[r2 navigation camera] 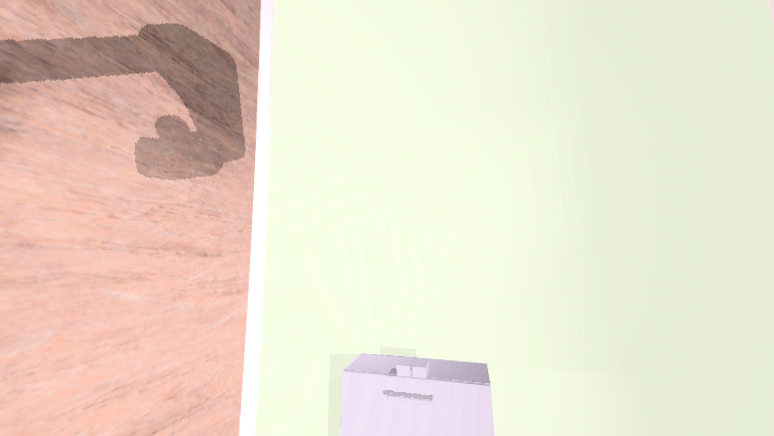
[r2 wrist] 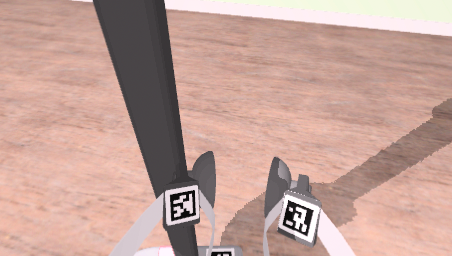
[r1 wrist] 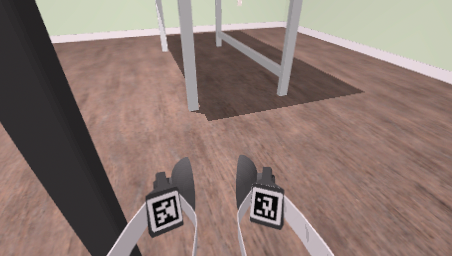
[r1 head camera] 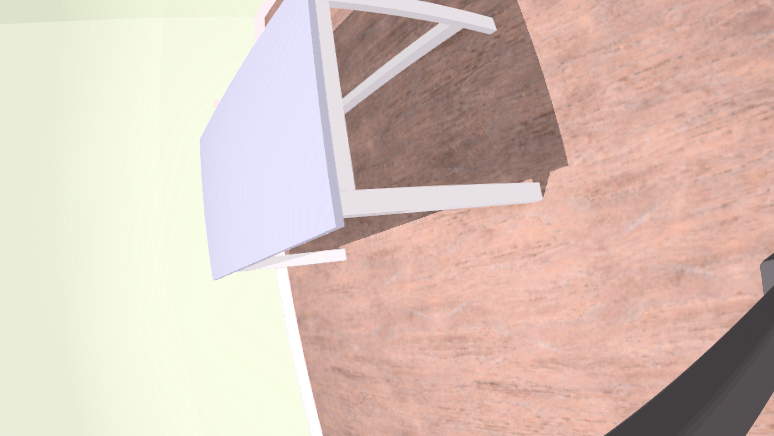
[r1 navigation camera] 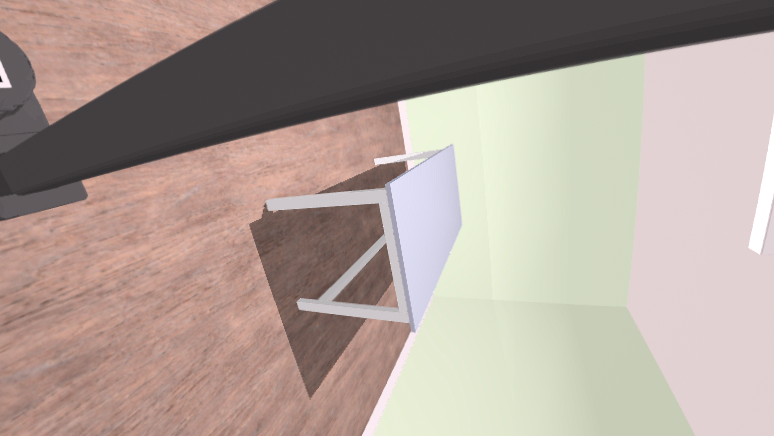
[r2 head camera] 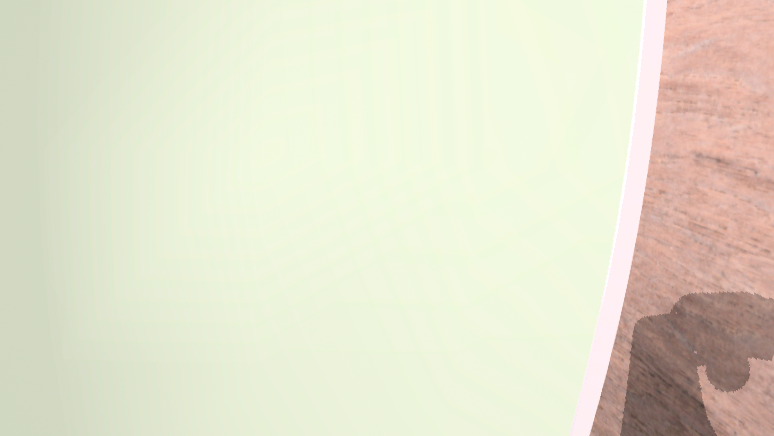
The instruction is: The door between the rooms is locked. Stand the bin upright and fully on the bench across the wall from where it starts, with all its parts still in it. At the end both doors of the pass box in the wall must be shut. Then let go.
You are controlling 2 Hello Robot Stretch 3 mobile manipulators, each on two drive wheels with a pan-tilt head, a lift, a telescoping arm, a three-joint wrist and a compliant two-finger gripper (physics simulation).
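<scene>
A bench with a pale lavender top and light grey legs stands by a wall in r1's head and navigation views; its legs show in r1's wrist view, ahead of the gripper. r1's gripper is partly open, with nothing between its fingers. The pass box juts from the wall at the bottom of r2's navigation view. Its near face has a handle and looks closed, but its lower part is cut off; the other door is hidden. r2's gripper is partly open and empty above the floor. The bin does not show.
r1's dark mast crosses its views; r2's mast stands left of its gripper. A pale green wall with a white skirting fills much of r2's head and navigation views. r2's shadow falls on the wooden floor.
</scene>
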